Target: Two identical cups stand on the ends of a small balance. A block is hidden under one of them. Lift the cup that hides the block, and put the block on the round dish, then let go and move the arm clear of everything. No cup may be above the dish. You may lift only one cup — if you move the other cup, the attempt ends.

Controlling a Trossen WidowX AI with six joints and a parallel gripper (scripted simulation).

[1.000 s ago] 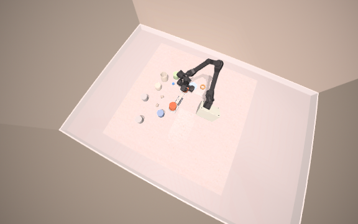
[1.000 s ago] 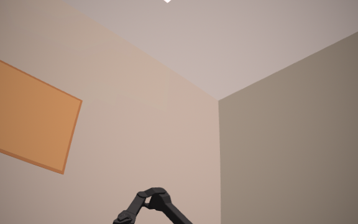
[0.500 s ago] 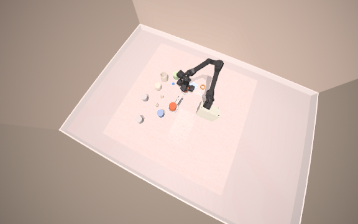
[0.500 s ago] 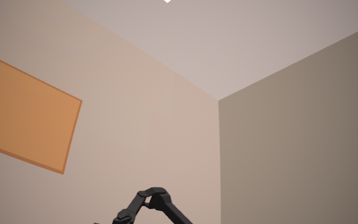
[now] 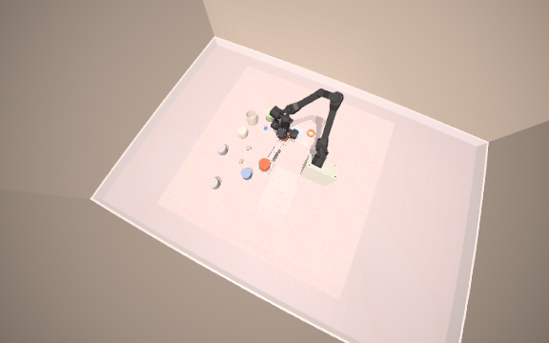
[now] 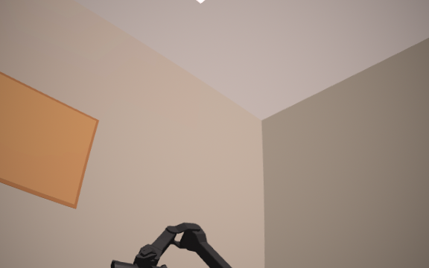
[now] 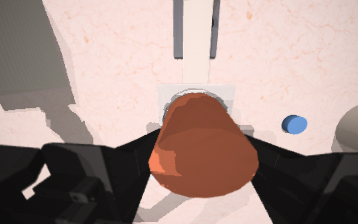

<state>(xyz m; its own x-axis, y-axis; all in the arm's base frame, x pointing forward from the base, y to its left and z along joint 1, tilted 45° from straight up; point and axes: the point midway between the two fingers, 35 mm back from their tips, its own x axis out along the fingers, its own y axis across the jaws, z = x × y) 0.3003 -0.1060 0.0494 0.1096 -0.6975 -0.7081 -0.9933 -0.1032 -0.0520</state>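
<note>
The pale blue round dish is 40 mm behind my gripper tip, 100 mm to the right of it and 60 mm below it. The rest, counted from my gripper tip: blue disc 160 mm ahead, 10 mm to the right, 60 mm below; then grey block 10 mm below; then balance 140 mm to the left, 40 mm below.
</note>
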